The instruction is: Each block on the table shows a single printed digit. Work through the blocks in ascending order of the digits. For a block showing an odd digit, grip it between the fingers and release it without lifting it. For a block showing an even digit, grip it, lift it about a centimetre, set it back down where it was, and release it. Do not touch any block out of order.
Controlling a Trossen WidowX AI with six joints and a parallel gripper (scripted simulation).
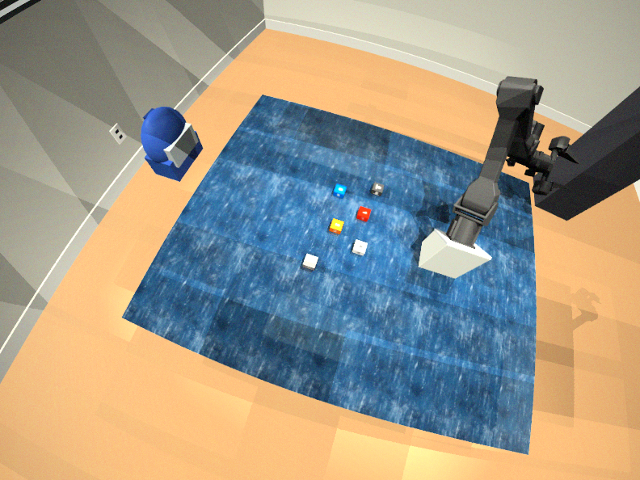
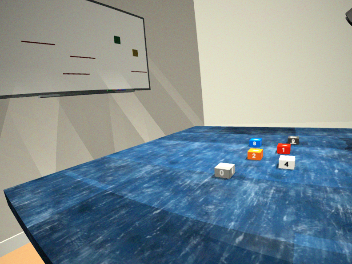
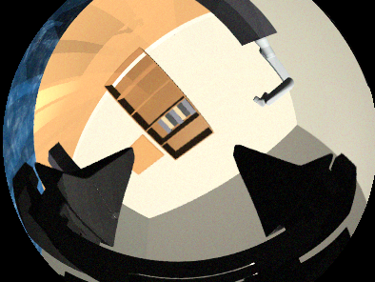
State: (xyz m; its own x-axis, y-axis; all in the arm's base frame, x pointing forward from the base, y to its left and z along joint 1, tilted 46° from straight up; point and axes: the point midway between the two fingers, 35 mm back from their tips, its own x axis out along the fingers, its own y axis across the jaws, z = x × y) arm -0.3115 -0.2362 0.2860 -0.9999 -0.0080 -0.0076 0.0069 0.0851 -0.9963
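Now: gripper tip 680 mm short of the grey block marked 0, 530 mm to the right of it and 160 mm above it. Round my gripper tip: red block: 590 mm ahead, 330 mm to the left, 160 mm below; white block: 570 mm ahead, 430 mm to the left, 160 mm below; dark grey block: 580 mm ahead, 220 mm to the left, 160 mm below.
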